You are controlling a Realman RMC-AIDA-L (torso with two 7-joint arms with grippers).
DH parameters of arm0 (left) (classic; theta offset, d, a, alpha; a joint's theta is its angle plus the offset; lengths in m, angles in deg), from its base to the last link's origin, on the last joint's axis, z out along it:
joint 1: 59.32 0.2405 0 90
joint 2: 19.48 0 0 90
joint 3: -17.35 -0.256 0 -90
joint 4: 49.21 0 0 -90
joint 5: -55.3 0.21 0 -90
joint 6: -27.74 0 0 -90
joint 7: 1.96 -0.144 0 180
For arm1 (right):
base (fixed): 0 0 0 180
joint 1: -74.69 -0.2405 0 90
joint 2: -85.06 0 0 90
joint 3: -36.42 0.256 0 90
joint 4: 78.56 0 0 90
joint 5: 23.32 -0.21 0 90
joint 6: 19.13 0 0 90
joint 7: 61.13 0.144 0 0
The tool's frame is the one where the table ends.
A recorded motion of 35 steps. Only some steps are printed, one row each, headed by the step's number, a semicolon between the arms.
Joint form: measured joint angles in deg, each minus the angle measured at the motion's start. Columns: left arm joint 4, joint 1, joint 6, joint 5, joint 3, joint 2, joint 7; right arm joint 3, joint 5, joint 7, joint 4, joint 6, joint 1, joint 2.
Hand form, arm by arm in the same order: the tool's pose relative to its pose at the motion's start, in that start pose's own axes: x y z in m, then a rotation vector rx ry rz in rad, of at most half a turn. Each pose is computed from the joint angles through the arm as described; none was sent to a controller.
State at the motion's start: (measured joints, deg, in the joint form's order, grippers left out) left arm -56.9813 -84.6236 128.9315 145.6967 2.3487 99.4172 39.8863; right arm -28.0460 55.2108 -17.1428 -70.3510 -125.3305 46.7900 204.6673
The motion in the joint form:
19: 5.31 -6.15 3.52 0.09 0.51 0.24 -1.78; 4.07 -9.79 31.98 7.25 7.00 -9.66 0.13
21: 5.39 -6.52 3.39 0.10 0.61 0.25 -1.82; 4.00 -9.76 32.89 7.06 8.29 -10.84 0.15
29: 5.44 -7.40 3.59 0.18 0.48 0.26 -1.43; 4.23 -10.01 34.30 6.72 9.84 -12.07 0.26
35: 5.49 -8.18 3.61 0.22 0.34 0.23 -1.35; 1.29 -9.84 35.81 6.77 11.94 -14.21 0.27
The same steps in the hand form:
19: 0.0037 0.0201 0.0411 -0.1177 0.1061 -0.0474; -0.0626 -0.0702 0.0476 0.0428 -0.1118 0.3002
21: 0.0039 0.0202 0.0436 -0.1207 0.1079 -0.0471; -0.0640 -0.0746 0.0538 0.0450 -0.1000 0.3111
29: 0.0051 0.0216 0.0493 -0.1402 0.1138 -0.0535; -0.0656 -0.0799 0.0603 0.0556 -0.0962 0.3320
35: 0.0061 0.0225 0.0543 -0.1553 0.1170 -0.0540; -0.0639 -0.0821 0.0750 0.0264 -0.0348 0.3500

